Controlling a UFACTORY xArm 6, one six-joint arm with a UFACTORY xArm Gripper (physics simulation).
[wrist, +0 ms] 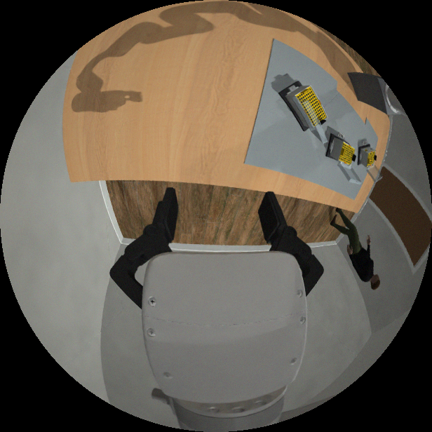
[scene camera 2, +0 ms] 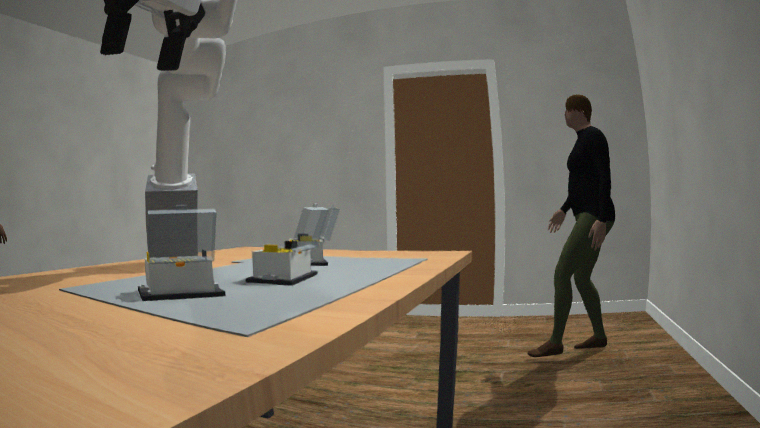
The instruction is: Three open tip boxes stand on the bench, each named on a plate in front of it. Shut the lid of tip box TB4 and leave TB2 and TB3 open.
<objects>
gripper: wrist; scene camera 2
same spot on gripper: [scene camera 2: 172,47] = [wrist: 265,224]
same spot on grey mat: [wrist: 277,142] = [scene camera 2: 230,310]
</objects>
